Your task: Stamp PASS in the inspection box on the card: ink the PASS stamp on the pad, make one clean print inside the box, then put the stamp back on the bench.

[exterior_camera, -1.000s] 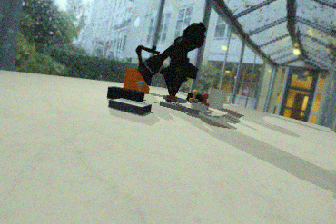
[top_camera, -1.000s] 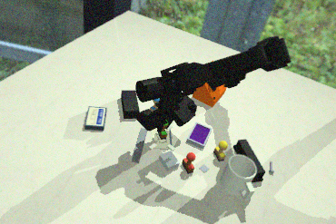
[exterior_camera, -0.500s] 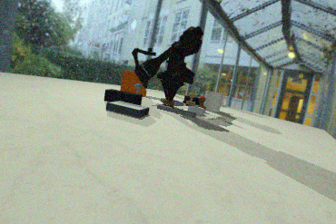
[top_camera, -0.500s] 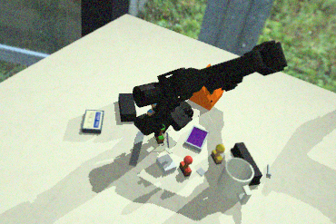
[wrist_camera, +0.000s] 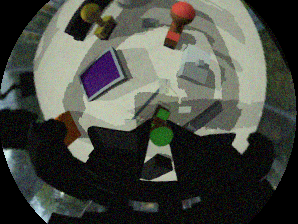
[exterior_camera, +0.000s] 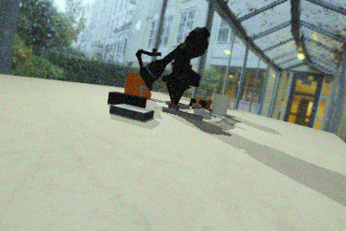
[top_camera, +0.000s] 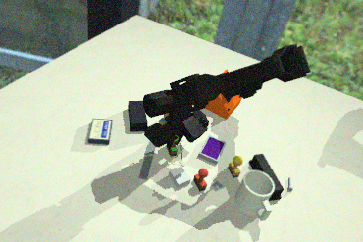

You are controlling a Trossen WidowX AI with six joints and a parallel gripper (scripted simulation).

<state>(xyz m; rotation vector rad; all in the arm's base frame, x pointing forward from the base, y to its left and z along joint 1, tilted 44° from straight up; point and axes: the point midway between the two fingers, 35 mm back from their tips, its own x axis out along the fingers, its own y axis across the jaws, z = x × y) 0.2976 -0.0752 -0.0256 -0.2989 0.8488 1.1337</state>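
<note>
Now: gripper tip right at the green-knobbed stamp. The rest, counted from my gripper tip: grey bar 7 cm ahead, 4 cm to the right, 2 cm below; grey square tile 9 cm ahead, 6 cm to the left, 1 cm below; card 3 cm below.
</note>
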